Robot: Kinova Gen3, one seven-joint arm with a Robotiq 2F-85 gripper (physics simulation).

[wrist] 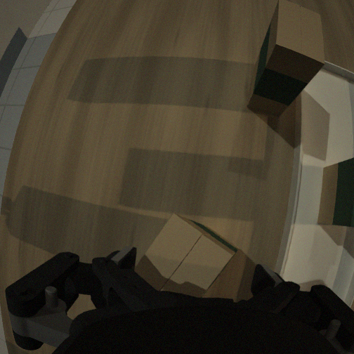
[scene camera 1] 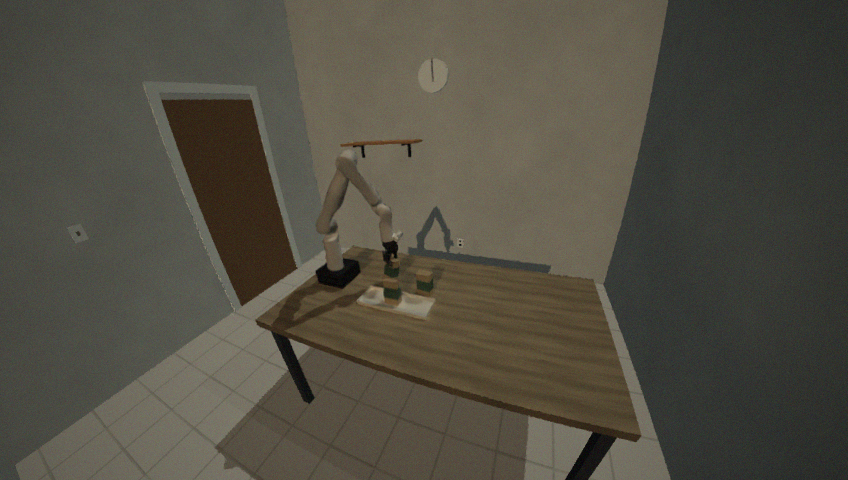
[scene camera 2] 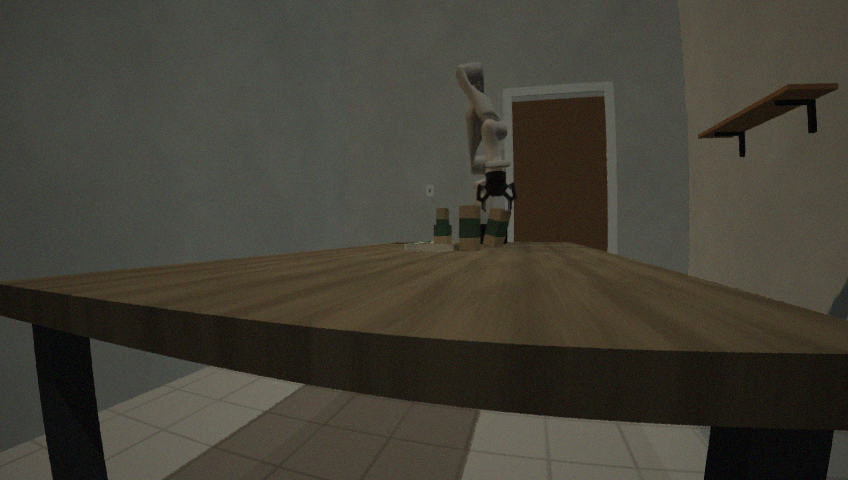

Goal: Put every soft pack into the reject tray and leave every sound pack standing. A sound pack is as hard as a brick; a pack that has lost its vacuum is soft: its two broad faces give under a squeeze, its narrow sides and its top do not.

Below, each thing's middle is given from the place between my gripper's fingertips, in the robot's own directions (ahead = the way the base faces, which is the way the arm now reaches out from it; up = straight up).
The white reject tray (scene camera 1: 416,306) is 70 mm ahead of my hand, 200 mm to the right of it and 120 mm below it.
